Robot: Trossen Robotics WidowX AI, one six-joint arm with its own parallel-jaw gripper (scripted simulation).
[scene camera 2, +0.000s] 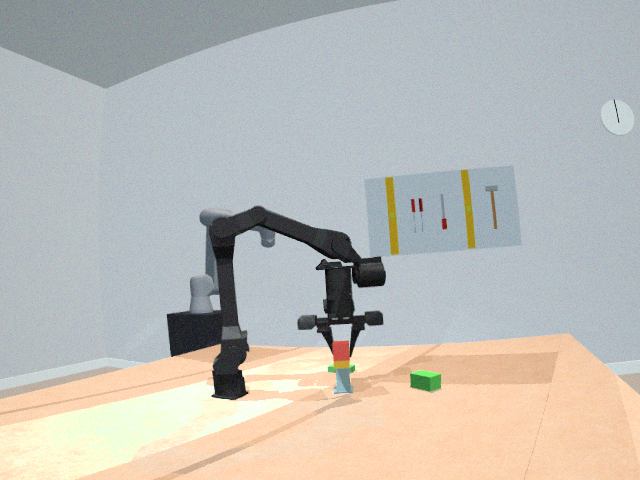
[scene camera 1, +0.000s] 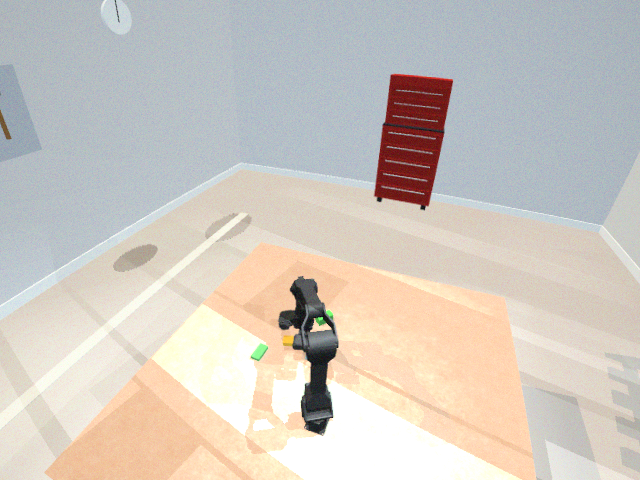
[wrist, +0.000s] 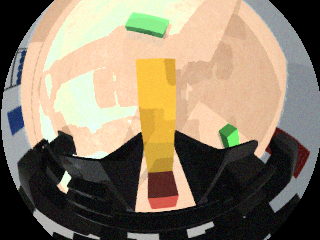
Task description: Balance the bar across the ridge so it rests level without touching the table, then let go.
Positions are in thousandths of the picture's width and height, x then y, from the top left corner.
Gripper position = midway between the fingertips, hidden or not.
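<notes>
You'd see my gripper (scene camera 2: 535,745) there, and it's carrying a bar. The wrist view shows my gripper (wrist: 495,560) too, along with the bar (wrist: 489,360).
</notes>
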